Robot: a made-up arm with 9 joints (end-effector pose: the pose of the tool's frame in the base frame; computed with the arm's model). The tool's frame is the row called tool.
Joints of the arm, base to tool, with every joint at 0 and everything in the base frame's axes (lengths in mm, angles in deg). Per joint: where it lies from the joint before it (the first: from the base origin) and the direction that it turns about. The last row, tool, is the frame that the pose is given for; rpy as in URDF.
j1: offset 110 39 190 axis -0.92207 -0.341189 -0.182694
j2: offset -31 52 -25 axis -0.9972 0.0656 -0.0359
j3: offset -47 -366 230 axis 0.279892 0.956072 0.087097
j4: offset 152 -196 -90 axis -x
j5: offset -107 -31 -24 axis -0.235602 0.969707 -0.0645
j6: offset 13 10 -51 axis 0.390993 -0.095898 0.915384
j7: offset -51 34 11 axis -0.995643 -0.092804 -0.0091
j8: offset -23 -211 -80 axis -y
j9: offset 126 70 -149 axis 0.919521 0.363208 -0.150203
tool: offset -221 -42 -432 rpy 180 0 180
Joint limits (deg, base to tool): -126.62..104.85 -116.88..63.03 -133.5..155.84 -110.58..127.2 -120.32..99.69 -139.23..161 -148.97..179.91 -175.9..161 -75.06..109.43
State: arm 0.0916 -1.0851 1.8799 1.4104 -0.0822 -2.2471 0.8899 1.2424 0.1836
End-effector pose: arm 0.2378 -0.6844 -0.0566 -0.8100 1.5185 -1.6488
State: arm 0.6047 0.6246 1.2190 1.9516 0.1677 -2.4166 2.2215 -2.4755 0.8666
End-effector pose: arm -0.0809 -0.1564 1.0778 -0.2662 -0.1439 0.8081
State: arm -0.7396 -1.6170 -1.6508 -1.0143 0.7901 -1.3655 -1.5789 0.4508 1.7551
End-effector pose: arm -0.0203 -0.0792 -0.2168 0.4987 -1.7596 1.0870
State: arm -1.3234 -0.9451 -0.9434 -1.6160 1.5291 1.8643 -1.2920 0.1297 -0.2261
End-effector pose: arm -0.6523 0.4712 -0.6851 -1.7424 -1.6766 0.6769
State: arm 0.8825 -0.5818 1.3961 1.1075 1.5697 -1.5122 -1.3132 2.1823 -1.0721
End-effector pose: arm 0.1381 -0.1928 0.7974 -1.1216 -0.1348 -1.2957
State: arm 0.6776 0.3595 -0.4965 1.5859 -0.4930 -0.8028 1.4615 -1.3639 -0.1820
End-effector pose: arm -0.4083 -0.5891 0.4303 1.7998 -0.5603 -0.6069
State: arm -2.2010 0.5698 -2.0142 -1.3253 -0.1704 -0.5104 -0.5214 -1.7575 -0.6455
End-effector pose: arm 0.2300 0.4300 -0.3452 -1.2715 1.2858 1.3854
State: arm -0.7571 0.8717 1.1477 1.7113 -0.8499 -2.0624 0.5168 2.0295 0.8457
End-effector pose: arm 0.5194 -0.4692 0.4567 -1.5943 1.0796 -1.2329
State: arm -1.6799 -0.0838 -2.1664 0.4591 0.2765 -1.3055 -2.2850 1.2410 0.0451
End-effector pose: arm 0.0773 -0.8981 -0.5202 1.4431 -0.8311 0.0299
